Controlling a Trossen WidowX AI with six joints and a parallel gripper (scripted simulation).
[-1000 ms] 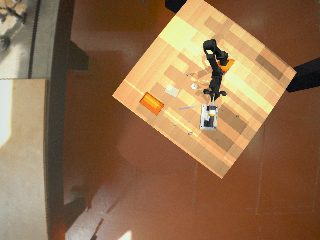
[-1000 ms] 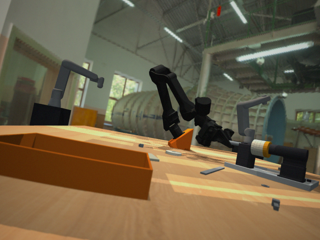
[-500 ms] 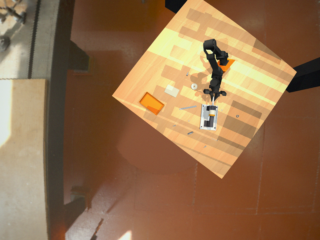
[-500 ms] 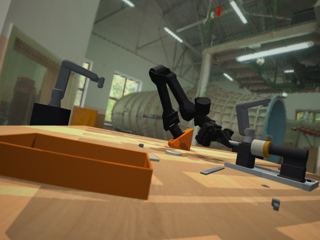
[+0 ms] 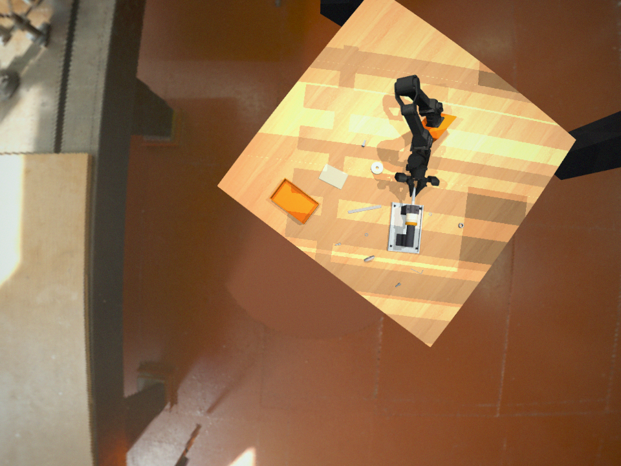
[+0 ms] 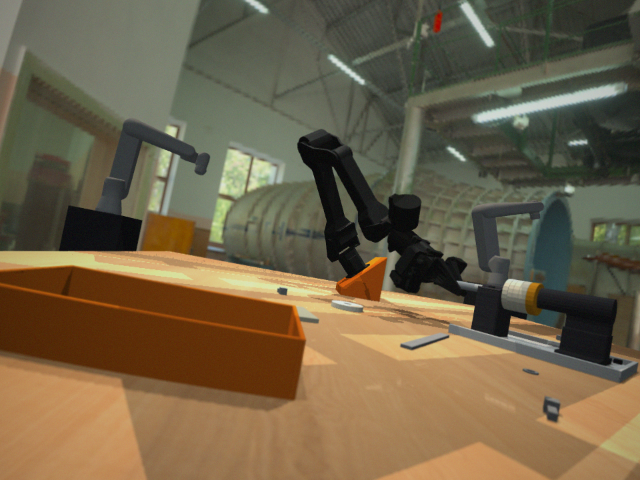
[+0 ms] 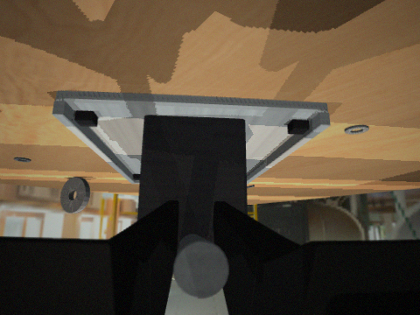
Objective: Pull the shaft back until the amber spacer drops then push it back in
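The grey shaft lies 4 cm ahead of my gripper tip, 2 cm to the left of it and 2 cm above it. Round my gripper tip: white ring: 3 cm behind, 20 cm to the right, 6 cm below; grey strip: 16 cm ahead, 14 cm to the right, 6 cm below; amber spacer: 11 cm ahead, 6 cm to the left, 2 cm above.
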